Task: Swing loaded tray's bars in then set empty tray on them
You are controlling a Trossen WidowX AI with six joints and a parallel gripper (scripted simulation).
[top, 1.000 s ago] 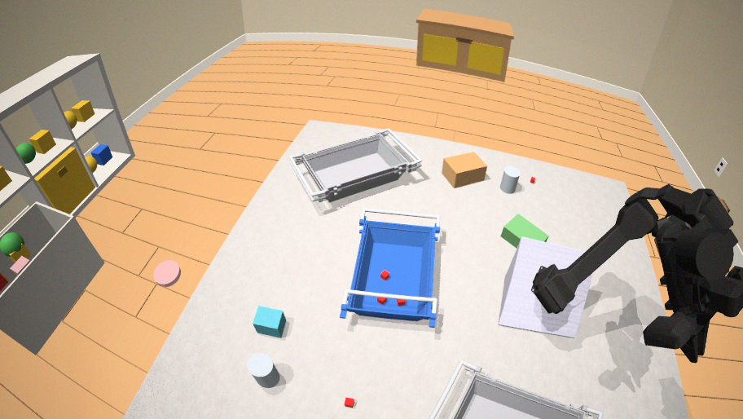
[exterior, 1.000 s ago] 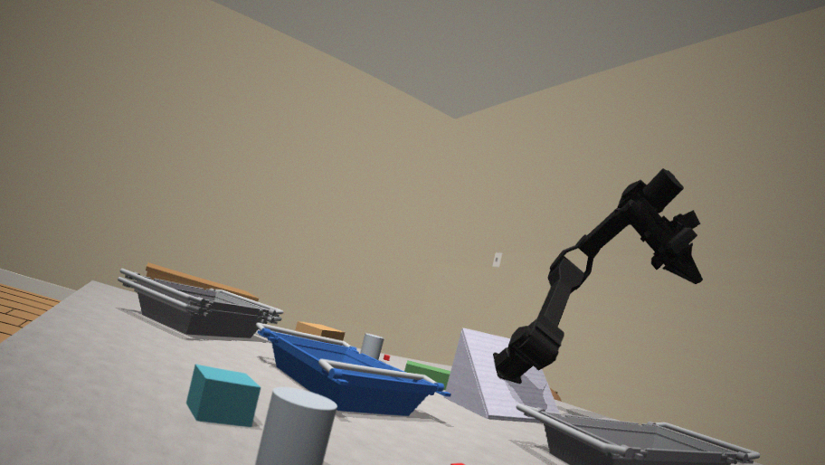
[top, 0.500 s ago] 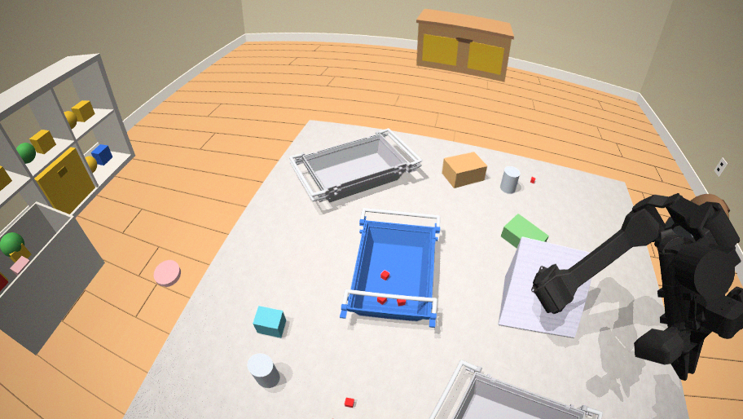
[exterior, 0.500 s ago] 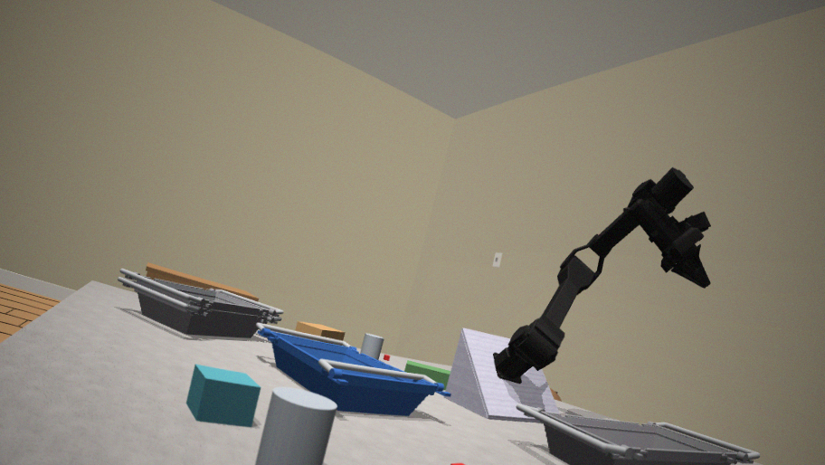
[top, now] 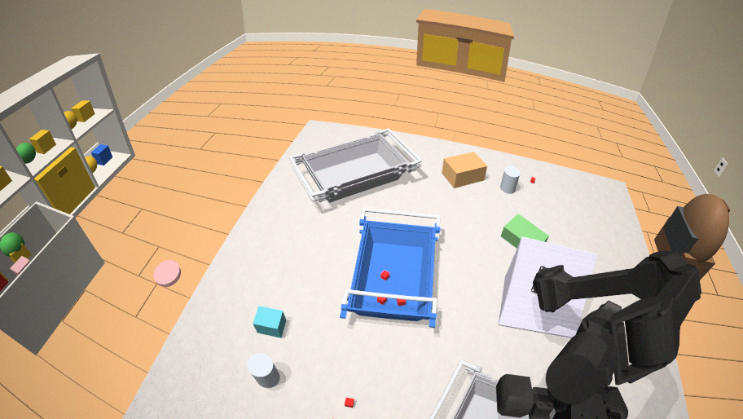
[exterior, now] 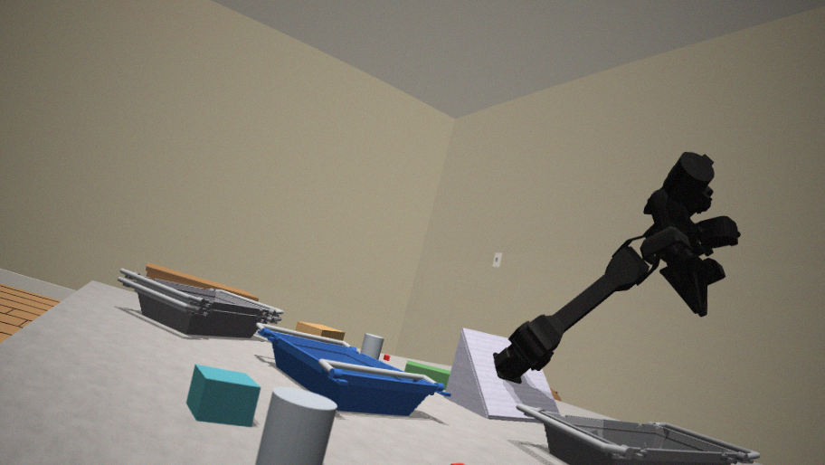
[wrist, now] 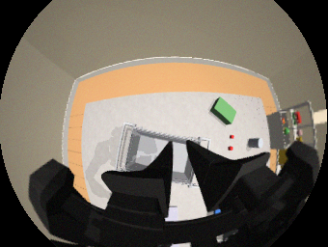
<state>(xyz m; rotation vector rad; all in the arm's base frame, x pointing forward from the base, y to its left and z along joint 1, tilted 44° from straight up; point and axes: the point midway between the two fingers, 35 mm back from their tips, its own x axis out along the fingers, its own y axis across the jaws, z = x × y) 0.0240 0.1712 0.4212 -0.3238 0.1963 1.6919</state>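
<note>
The grey plastic tray lies 200 mm below my gripper tip, 70 mm to the right of it and 20 mm behind it. From my gripper tip the other things lie so: orange box 840 mm to the right, 300 mm ahead, 220 mm below; then teal cube 560 mm ahead, 230 mm below, 130 mm to the right.
</note>
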